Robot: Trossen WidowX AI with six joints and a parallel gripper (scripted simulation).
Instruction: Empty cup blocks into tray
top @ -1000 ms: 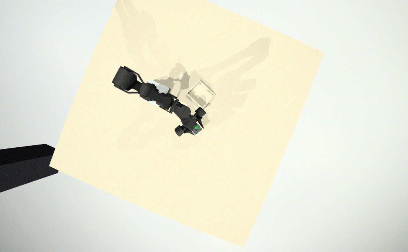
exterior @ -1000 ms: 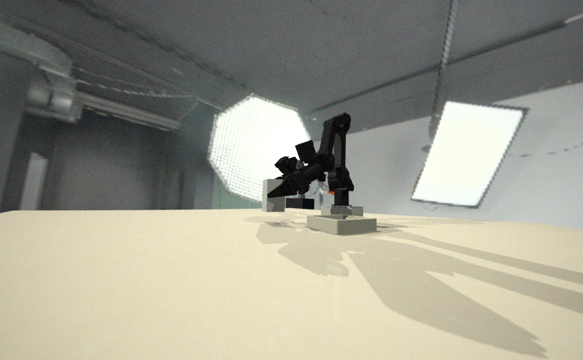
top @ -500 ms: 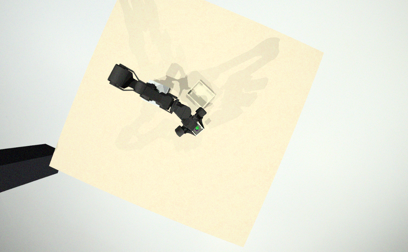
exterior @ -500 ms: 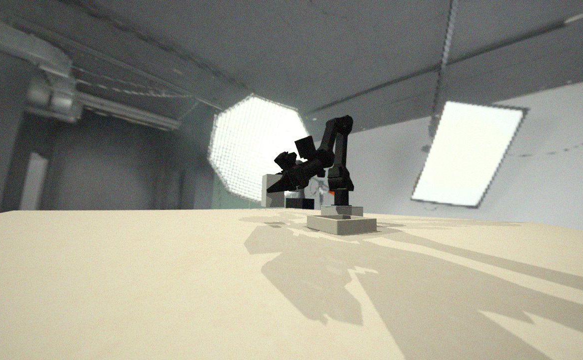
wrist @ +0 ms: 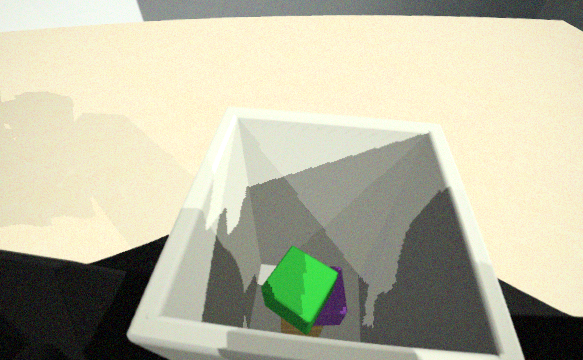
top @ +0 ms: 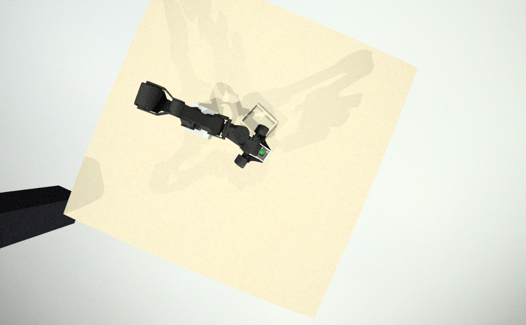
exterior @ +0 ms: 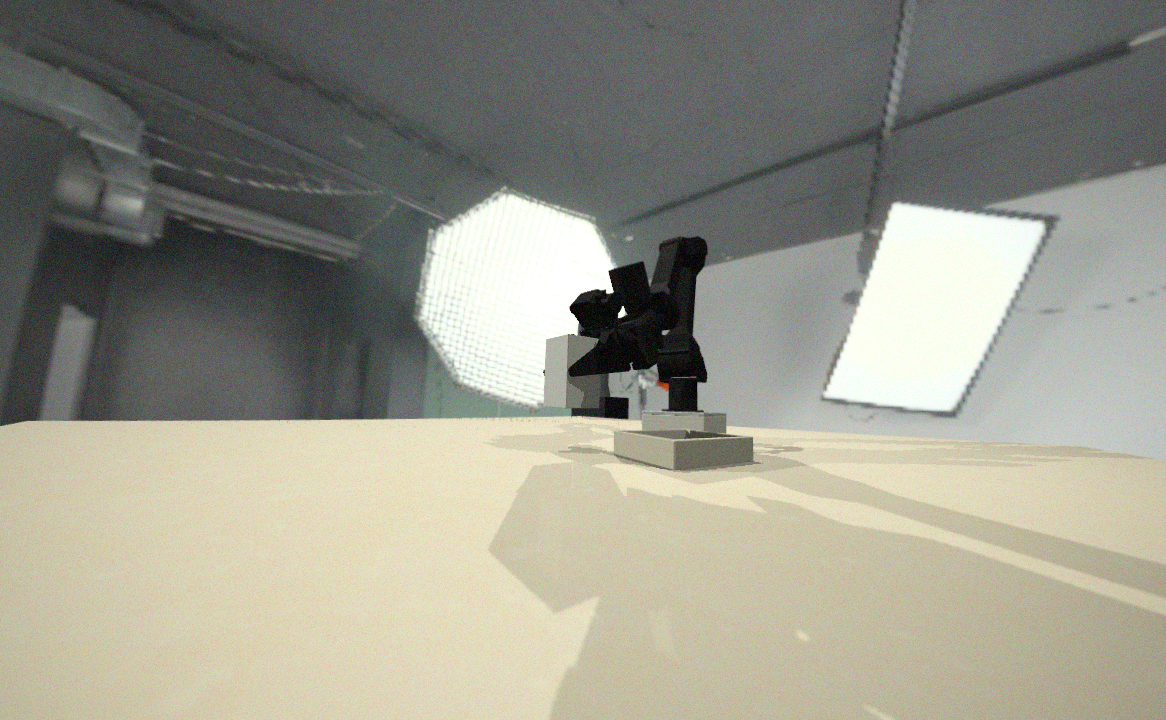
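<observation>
Now: gripper tip 2 cm past the green block and 1 cm to the right of it. Also, from my gripper tip: white square cup 2 cm below, 2 cm behind, 1 cm to the left.
</observation>
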